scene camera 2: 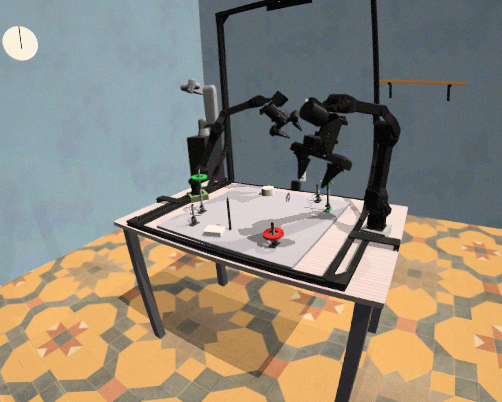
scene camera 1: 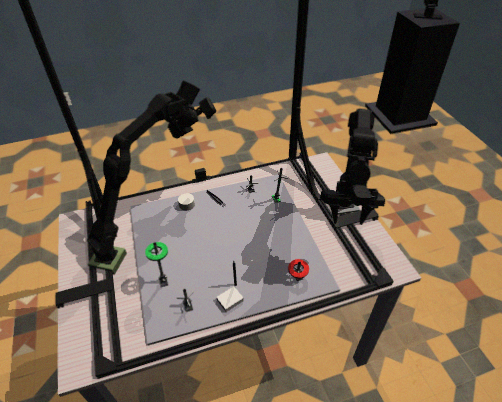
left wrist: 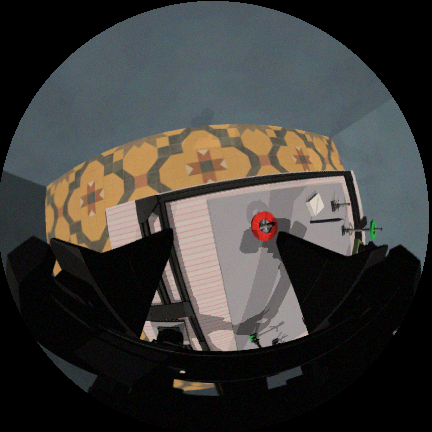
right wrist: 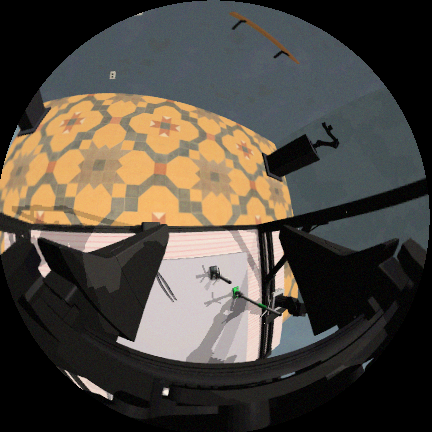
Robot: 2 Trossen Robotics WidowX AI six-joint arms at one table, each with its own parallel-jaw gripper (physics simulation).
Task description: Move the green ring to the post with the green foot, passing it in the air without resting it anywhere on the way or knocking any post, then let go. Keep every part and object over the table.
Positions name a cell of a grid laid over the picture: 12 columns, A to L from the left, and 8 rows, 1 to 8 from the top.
Labels:
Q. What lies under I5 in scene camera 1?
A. My left gripper.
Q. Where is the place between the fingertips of my left gripper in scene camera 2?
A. H4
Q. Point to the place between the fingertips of my right gripper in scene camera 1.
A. E3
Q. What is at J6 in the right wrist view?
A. My right gripper.

